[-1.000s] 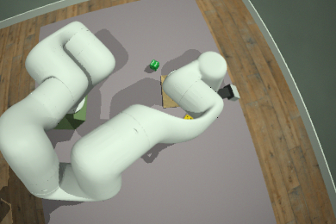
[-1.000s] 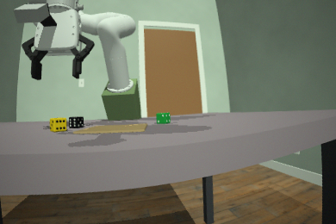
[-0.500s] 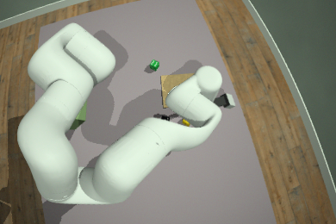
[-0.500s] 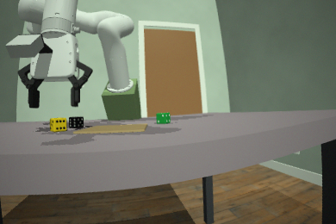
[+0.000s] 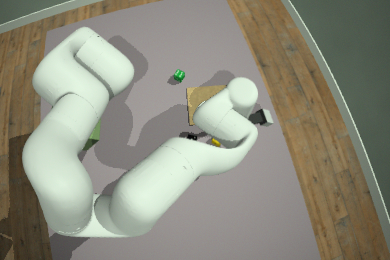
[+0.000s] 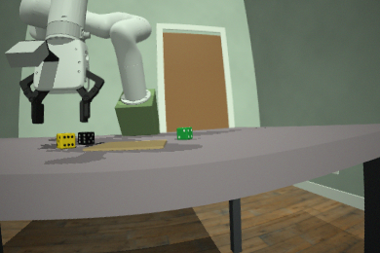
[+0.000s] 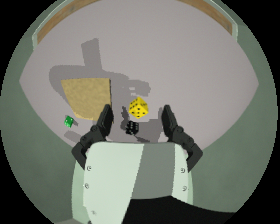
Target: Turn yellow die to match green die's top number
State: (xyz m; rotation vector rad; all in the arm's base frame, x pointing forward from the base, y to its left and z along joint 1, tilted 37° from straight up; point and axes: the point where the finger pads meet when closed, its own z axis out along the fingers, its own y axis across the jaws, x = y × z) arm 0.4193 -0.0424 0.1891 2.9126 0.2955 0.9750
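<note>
Now: hand 40 mm above the yellow die, 30 mm past it and 10 mm to the left of it. Also, from my hand: green die (240 mm to the left, 150 mm behind, 40 mm below); then black die (110 mm behind, 40 mm below, 10 mm to the right); then mat (130 mm to the left, 60 mm below, 50 mm behind).
</note>
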